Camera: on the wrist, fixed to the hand. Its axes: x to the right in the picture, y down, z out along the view.
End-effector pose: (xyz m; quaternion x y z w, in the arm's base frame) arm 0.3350 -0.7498 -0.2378 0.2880 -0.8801 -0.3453 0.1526
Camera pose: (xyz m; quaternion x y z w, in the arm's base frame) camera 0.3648 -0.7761 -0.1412 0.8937 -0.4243 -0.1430 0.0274
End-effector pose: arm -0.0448 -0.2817 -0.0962 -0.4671 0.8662 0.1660 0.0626
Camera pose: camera -0.0728 -0.2946 0.0036 -0.9342 0.3157 -0.1638 0.0284
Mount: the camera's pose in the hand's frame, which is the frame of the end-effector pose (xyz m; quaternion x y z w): -0.0006 0.0396 -0.0967 0.1491 0.2268 -0.6767 0.6844
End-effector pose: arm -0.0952 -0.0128 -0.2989 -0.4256 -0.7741 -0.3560 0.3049
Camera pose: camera -0.0439 -0.0762 -0.2336 0.3587 -0.8017 -0.4311 0.2068
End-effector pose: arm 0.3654 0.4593 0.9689 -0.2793 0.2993 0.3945 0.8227
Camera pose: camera 0.3065 0.4128 0.8962 -0.3605 0.2612 -0.3947 0.8038
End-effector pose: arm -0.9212 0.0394 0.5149 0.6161 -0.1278 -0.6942 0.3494
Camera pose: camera -0.8169 0.0356 0.5193 -0.7177 -0.3052 0.5528 0.2935
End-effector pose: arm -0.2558 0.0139 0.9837 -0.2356 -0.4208 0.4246 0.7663
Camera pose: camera -0.1922 0.0340 0.9033 0.1415 -0.2103 -0.2186 0.9423
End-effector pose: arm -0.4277 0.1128 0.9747 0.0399 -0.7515 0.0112 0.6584
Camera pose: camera -0.3350 0.1590 0.9884 0.6315 -0.3363 -0.3168 0.6227
